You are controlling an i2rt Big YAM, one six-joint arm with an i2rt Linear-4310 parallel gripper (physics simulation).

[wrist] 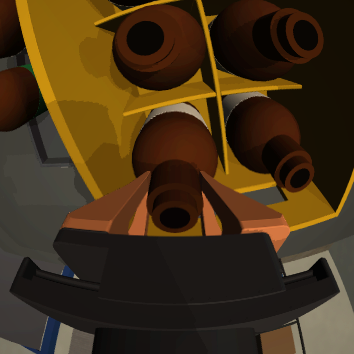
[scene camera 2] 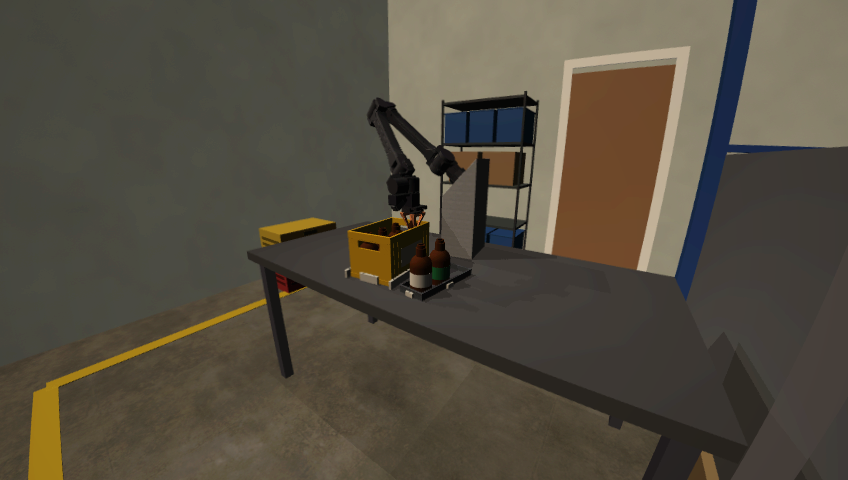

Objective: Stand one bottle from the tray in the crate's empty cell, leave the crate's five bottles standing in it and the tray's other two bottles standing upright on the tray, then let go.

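Places are measured from the arm's base along level axes (x ahead, y left, z up), in metres.
Pixels of known places: gripper, fingertip midpoint: [wrist: 174, 178]; arm's base at its link origin: [scene camera 2: 463, 181].
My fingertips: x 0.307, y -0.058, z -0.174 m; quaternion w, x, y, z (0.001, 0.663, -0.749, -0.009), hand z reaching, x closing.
Observation:
Ahead of a thing's pixels: the offset from my fingertips to its top centre. "pt": to the spot under its first point. Level surfaces: height alone.
My gripper [scene camera 2: 412, 222] [wrist: 174, 178] is shut on the neck of a brown bottle with a white label {dx -0.003, dy +0.001, dz +0.038 m} [wrist: 175, 145]. That bottle is upright, inside the corner cell of the yellow crate {dx +0.089, dy -0.037, dz +0.028 m} [scene camera 2: 369, 261] [wrist: 60, 127] at the arm's side; its base is hidden, so I cannot tell whether it rests on the crate floor. In the wrist view other brown bottles {dx +0.090, dy +0.002, dz +0.016 m} [wrist: 165, 65] {dx +0.094, dy -0.078, dz +0.016 m} [wrist: 240, 45] {dx +0.002, dy -0.089, dz +0.016 m} [wrist: 260, 132] stand in neighbouring cells. On the dark tray {pt dx +0.047, dy +0.235, dz -0.121 m} [scene camera 2: 458, 275] [wrist: 52, 161] a white-labelled bottle {dx +0.177, dy +0.164, dz +0.013 m} [scene camera 2: 420, 266] and a green-labelled bottle {dx +0.090, dy +0.182, dz +0.013 m} [scene camera 2: 439, 261] stand upright beside the crate.
The crate and tray sit near the far left end of the dark table {dz -0.147 m} [scene camera 2: 535, 321], held by small pale corner blocks {pt dx +0.236, dy -0.020, dz -0.126 m} [scene camera 2: 368, 277]. A grey upright panel [scene camera 2: 461, 220] stands by the arm's base. A shelf rack [scene camera 2: 526, 95] and a yellow cabinet [scene camera 2: 297, 226] stand beyond the table.

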